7 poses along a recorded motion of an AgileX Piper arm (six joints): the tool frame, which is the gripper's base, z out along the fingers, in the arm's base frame.
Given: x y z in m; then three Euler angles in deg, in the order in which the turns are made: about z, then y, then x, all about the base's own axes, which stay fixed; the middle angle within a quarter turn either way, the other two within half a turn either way.
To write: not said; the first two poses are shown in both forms.
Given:
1: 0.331 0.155 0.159 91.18 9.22 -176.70
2: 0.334 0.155 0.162 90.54 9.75 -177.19
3: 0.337 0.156 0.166 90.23 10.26 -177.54
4: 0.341 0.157 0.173 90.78 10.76 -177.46
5: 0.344 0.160 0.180 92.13 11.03 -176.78
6: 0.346 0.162 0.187 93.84 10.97 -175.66
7: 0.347 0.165 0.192 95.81 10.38 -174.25
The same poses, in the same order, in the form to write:
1: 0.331 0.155 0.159 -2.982 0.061 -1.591
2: 0.334 0.155 0.162 -2.972 0.051 -1.580
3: 0.337 0.156 0.166 -2.963 0.044 -1.575
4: 0.341 0.157 0.173 -2.954 0.047 -1.584
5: 0.344 0.160 0.180 -2.951 0.063 -1.607
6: 0.346 0.162 0.187 -2.956 0.088 -1.637
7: 0.347 0.165 0.192 -2.971 0.118 -1.671
